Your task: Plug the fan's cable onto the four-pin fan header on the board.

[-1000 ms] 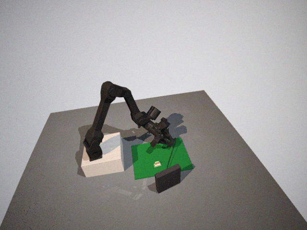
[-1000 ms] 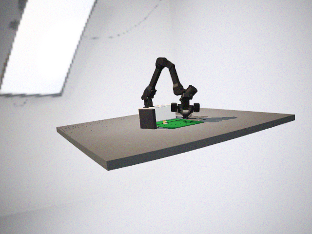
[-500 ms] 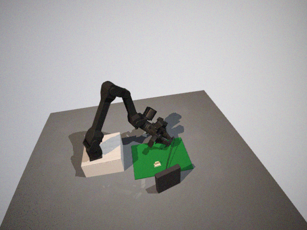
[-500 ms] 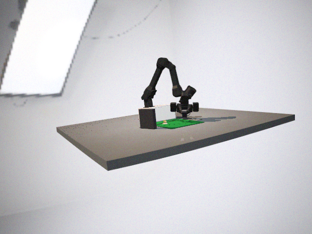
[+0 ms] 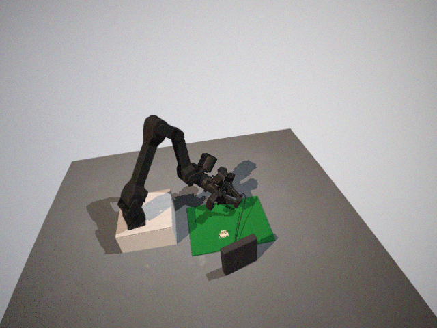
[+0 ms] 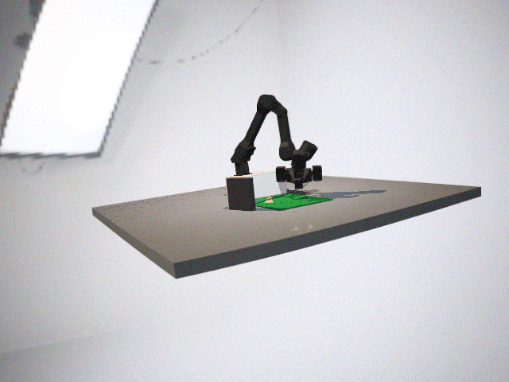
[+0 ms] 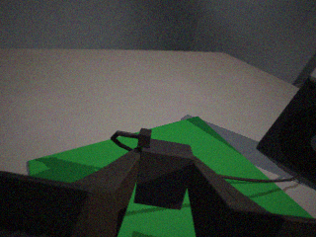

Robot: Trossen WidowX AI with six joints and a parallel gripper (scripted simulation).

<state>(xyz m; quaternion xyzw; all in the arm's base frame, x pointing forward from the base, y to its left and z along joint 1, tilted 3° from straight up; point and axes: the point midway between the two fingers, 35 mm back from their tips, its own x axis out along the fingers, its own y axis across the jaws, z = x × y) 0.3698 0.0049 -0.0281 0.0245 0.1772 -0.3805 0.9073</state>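
The green board is 90 mm below my gripper tip, 60 mm behind it and 30 mm to the right of it. From my gripper tip the other things lie so: dark fan (210 mm to the right, 90 mm behind, 20 mm below); then four-pin fan header (100 mm behind, 80 mm to the right, 70 mm below); then black plug (10 mm to the left, 10 mm below, 10 mm behind).
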